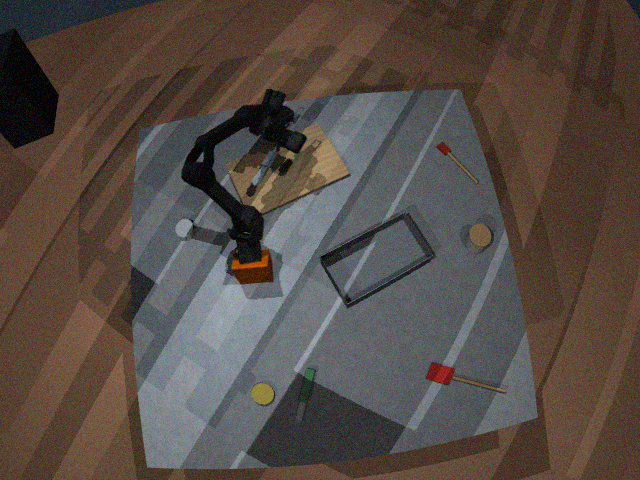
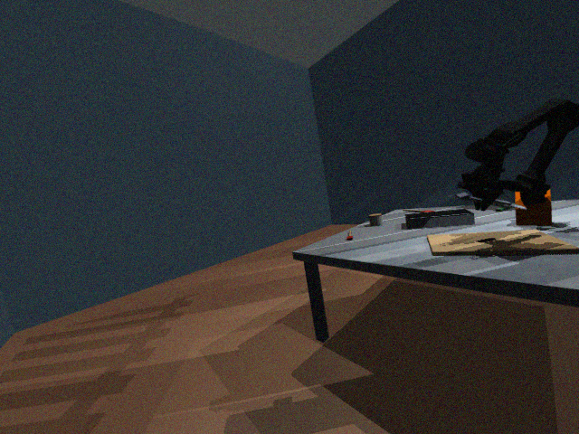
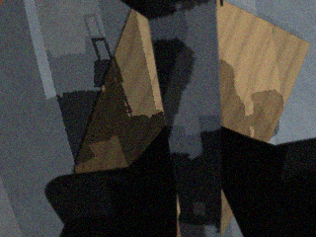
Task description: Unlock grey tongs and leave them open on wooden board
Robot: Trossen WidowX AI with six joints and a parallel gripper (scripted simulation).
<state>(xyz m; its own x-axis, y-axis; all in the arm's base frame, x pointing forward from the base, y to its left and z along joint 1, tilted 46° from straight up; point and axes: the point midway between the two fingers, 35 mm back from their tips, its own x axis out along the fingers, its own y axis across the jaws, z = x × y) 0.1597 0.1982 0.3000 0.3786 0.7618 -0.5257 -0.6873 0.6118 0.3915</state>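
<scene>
My gripper tip is now 120 mm above the wooden board, 30 mm to the left of it and 10 mm past it. Round my gripper tip: roasting tin (420 mm to the right, 190 mm ahead, 100 mm below); then yellow disc (750 mm to the right, 240 mm behind, 120 mm below); then white cylinder (390 mm behind, 170 mm to the right, 110 mm below).
</scene>
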